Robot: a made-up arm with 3 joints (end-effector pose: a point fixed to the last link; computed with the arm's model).
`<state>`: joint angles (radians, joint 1 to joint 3).
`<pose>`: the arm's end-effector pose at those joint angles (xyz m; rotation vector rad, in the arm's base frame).
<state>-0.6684 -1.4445 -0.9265</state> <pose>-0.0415 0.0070 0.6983 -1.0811 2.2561 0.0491</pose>
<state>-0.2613 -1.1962 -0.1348</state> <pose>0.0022 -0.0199 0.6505 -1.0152 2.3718 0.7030</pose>
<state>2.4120 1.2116 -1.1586</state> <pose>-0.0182 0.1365 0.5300 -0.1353 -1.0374 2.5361</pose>
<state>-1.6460 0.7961 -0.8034</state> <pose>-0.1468 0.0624 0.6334 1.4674 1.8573 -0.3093</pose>
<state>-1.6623 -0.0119 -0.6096</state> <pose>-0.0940 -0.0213 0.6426 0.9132 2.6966 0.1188</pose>
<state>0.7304 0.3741 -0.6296</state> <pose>-0.0535 -0.0062 0.5010 0.1025 0.3896 1.3829</pose>
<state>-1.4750 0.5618 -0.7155</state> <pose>-0.1486 0.0264 0.6254 1.2748 2.0111 0.0171</pose>
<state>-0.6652 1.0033 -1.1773</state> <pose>-0.1765 0.0928 0.5800 1.5590 1.1091 0.2386</pose>
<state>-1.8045 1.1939 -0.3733</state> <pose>-0.1627 0.0636 0.5850 1.6263 1.5204 -0.0253</pose>
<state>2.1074 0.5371 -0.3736</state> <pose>0.0081 0.0364 0.6073 -0.8682 -1.0273 1.5915</pose>
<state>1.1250 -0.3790 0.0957</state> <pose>-0.0208 -0.0328 0.6316 -1.1484 0.5633 1.0912</pose>
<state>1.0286 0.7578 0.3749</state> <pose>0.0261 0.0508 0.6160 -0.9183 -0.3135 1.9068</pose>
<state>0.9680 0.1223 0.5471</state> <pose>0.0226 0.0285 0.6404 -1.3568 0.3546 1.6241</pose>
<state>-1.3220 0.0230 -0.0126</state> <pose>-0.0887 -0.0521 0.5555 0.8030 2.4293 1.1409</pose>
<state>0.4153 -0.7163 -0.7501</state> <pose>-0.1125 -0.0599 0.6021 -0.4724 1.1278 0.5221</pose>
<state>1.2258 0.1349 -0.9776</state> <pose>-0.0505 -0.0027 0.4863 0.0786 0.0002 1.1802</pose>
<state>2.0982 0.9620 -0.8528</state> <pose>0.0027 0.1019 0.5482 -0.2302 -0.9977 2.1414</pose>
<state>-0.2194 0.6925 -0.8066</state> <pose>-0.1475 0.0239 0.5184 0.9547 1.0228 0.9382</pose>
